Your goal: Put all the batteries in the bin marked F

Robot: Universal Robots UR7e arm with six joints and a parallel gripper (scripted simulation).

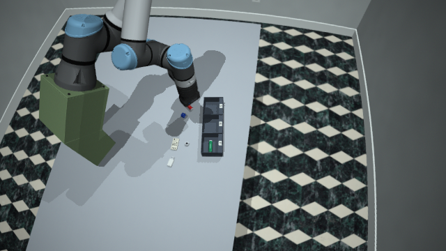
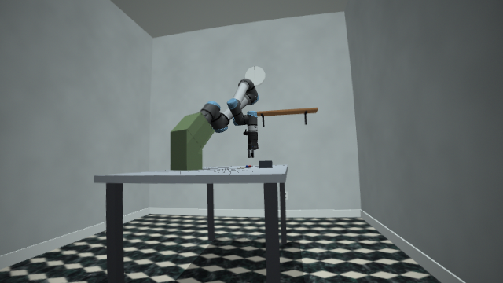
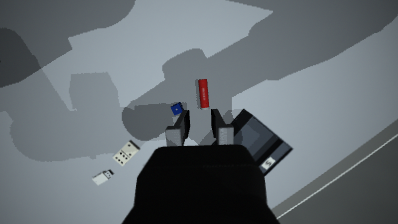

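Right now the red battery is 2 cm behind my hand, 2 cm to the left of it and 8 cm below it. Also, from my hand: dark bin: 12 cm ahead, 5 cm to the right, 7 cm below; then blue die: 2 cm behind, 3 cm to the right, 8 cm below; then ring-shaped part: 4 cm ahead, 15 cm to the right, 8 cm below.
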